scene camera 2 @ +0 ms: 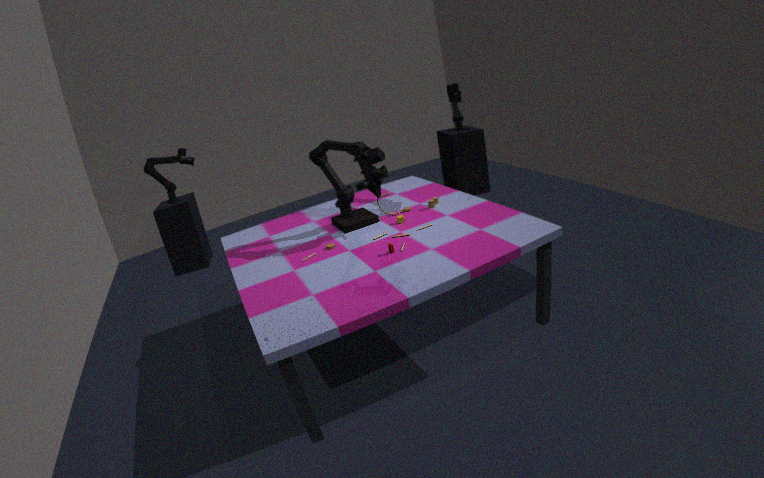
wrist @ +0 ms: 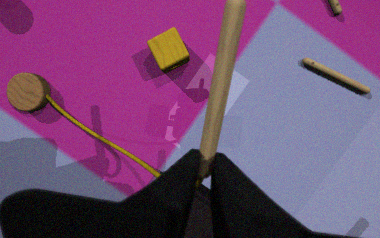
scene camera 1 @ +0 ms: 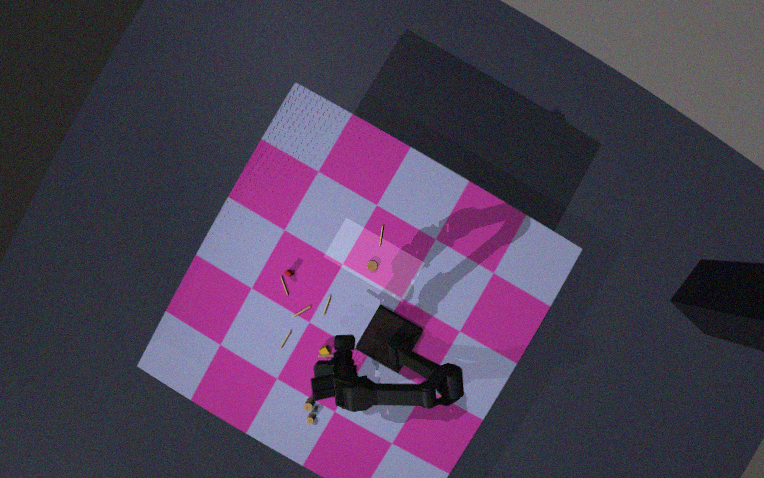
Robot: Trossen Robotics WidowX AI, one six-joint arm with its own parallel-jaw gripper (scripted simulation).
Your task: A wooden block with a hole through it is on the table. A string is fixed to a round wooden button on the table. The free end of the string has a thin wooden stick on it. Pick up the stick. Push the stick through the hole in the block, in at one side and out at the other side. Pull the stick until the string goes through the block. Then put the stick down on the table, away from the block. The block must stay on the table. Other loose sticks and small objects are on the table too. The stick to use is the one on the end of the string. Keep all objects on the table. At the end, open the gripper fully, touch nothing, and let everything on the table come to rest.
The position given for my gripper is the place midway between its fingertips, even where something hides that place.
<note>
In view: my gripper (scene camera 1: 339, 354), a yellow cube (wrist: 168, 48) and a round wooden button (wrist: 30, 89).
My gripper shows as well in the wrist view (wrist: 205, 159).
</note>
